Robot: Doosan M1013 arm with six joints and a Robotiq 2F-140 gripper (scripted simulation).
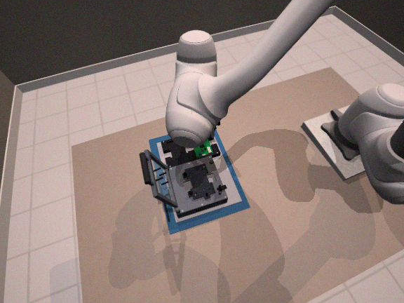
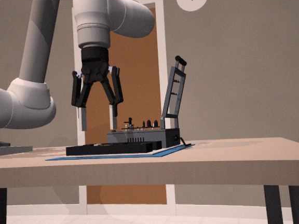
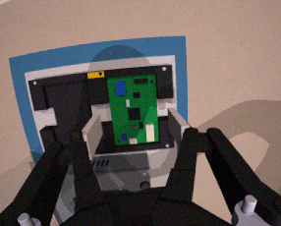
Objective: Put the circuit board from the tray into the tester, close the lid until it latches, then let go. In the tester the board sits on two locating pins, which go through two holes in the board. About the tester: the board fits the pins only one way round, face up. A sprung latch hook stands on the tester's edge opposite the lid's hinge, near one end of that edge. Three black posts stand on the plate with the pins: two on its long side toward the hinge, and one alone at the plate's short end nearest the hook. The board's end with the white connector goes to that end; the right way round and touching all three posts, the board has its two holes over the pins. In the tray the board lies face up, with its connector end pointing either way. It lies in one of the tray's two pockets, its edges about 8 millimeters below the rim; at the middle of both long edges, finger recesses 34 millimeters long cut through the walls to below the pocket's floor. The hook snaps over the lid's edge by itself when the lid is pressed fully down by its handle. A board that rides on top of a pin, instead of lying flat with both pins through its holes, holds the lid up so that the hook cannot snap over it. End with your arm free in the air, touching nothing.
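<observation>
Now: hand 7 cm above the green circuit board. From my hand the other things lie so: latch hook: 1 cm ahead, 23 cm to the left; then lid: 19 cm ahead, 16 cm to the left, 9 cm above.
</observation>
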